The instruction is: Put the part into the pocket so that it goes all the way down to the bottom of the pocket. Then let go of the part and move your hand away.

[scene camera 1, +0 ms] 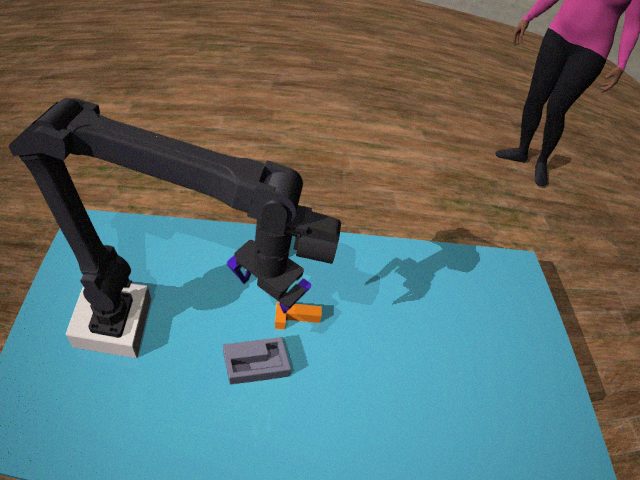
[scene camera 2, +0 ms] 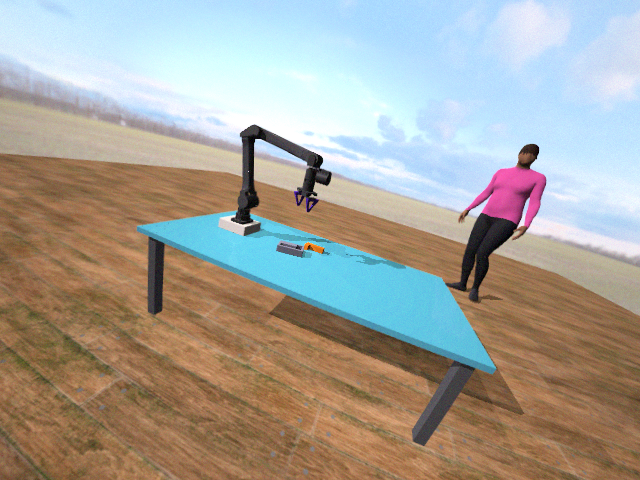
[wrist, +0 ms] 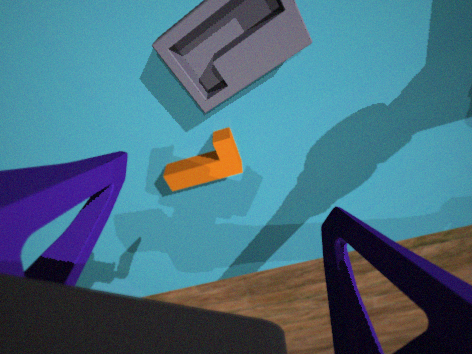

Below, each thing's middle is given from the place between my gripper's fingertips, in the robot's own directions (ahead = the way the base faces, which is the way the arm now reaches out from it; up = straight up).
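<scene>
With the grey pocket block (scene camera 1: 258, 360) as my reference, my gripper is 23 cm above it, 1 cm to the left of it and 1 cm past it. Then there is the orange L-shaped block (scene camera 1: 306, 313), and that one I find 12 cm to the left of my hand, 8 cm ahead of it and 23 cm below it.
</scene>
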